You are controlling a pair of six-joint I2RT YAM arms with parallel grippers.
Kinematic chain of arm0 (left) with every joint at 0, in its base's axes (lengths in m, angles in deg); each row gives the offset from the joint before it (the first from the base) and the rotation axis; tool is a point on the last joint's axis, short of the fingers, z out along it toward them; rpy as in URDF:
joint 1: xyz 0 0 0.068 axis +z
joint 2: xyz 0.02 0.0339 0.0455 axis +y
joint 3: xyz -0.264 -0.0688 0 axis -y
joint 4: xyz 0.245 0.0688 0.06 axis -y
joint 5: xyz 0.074 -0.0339 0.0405 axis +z
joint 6: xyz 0.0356 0 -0.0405 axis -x
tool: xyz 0 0 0 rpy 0 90 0
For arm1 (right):
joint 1: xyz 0 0 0.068 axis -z
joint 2: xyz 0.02 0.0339 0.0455 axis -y
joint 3: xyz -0.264 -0.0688 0 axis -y
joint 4: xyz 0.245 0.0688 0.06 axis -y
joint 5: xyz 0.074 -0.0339 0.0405 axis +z
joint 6: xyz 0.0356 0 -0.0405 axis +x
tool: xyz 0 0 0 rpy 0 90 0
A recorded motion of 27 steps. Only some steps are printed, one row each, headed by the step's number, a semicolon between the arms.
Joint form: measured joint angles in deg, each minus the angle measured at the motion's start. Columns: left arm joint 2, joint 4, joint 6, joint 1, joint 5, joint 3; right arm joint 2, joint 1, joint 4, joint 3, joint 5, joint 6.
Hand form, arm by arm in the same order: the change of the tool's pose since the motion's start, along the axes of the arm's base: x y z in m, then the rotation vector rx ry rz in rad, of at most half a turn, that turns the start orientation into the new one. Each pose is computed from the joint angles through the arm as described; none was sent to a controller.
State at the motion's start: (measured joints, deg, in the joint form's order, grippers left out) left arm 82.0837 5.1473 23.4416 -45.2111 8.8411 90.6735; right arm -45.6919 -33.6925 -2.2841 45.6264 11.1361 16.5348
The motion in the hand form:
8: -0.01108 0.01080 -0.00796 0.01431 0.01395 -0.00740; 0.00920 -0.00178 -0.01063 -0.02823 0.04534 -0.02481
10: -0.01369 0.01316 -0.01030 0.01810 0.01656 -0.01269; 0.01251 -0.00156 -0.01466 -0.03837 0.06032 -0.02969
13: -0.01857 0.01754 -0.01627 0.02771 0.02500 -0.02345; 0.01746 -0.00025 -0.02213 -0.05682 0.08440 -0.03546
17: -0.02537 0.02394 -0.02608 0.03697 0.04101 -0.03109; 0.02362 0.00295 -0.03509 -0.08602 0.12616 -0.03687
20: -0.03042 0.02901 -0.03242 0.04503 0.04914 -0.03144; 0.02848 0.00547 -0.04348 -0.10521 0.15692 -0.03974
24: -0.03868 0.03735 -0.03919 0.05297 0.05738 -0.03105; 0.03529 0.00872 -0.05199 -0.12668 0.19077 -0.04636
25: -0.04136 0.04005 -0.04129 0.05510 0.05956 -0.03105; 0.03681 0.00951 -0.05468 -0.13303 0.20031 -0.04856
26: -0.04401 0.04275 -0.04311 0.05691 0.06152 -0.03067; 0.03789 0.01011 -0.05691 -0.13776 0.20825 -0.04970
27: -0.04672 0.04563 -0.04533 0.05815 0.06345 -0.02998; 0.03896 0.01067 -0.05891 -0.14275 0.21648 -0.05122
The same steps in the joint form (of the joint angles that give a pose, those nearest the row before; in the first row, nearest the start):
8: -3.78 -0.46 0.09 0.00 -0.42 -4.48; -1.46 2.03 -0.85 -0.74 0.61 0.00
10: -4.68 -0.48 0.11 0.00 -0.72 -5.62; -2.14 2.51 -0.94 -1.03 0.81 -0.07
13: -6.45 -0.57 0.20 0.00 -1.33 -8.04; -3.30 2.93 -0.94 -1.64 0.88 -0.26
17: -9.03 -0.53 0.55 -0.02 -1.68 -11.74; -5.07 3.04 -0.98 -2.78 0.88 -0.44
20: -10.91 -0.59 0.55 -0.02 -1.71 -14.21; -6.60 3.10 -1.03 -3.28 0.77 -0.44
24: -13.75 -1.01 0.55 -0.02 -1.68 -17.29; -8.79 3.23 -0.98 -3.43 0.50 -0.44
25: -14.67 -1.14 0.55 -0.02 -1.68 -18.25; -9.31 3.24 -0.98 -3.56 0.37 -0.44
26: -15.56 -1.31 0.55 -0.02 -1.66 -19.13; -9.70 3.23 -0.98 -3.69 0.31 -0.42
27: -16.52 -1.40 0.57 0.00 -1.64 -20.13; -10.10 3.24 -1.07 -3.76 0.22 -0.39

